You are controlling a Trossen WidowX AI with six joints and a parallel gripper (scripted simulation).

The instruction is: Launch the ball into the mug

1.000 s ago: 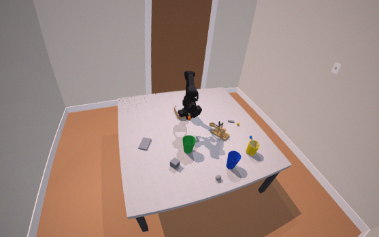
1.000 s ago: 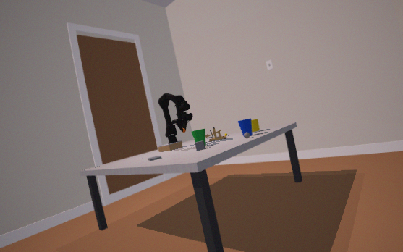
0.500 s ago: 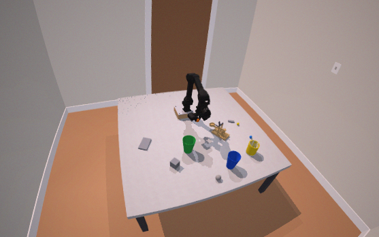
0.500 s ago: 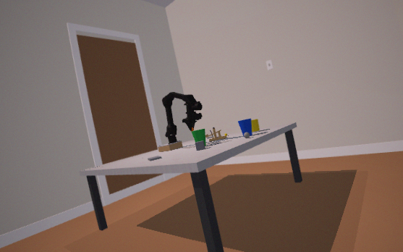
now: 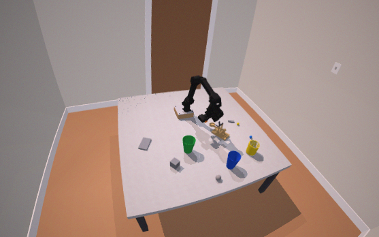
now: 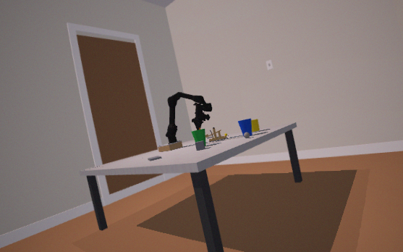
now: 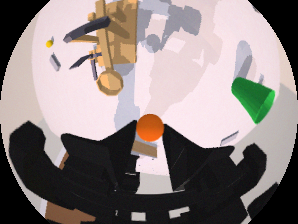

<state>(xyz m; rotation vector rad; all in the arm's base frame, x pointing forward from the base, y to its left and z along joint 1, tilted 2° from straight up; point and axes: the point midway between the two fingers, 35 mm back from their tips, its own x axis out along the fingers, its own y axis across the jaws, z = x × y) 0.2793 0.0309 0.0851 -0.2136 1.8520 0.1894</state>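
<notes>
Now: the wooden catapult 5 cm ahead of my gripper tip, 11 cm to the left of it and 6 cm below it. From my gripper tip the other things lie so: orange ball 1 cm above; then green mug 14 cm ahead, 23 cm to the right, 8 cm below; then small yellow ball 6 cm ahead, 36 cm to the left, 10 cm below.
</notes>
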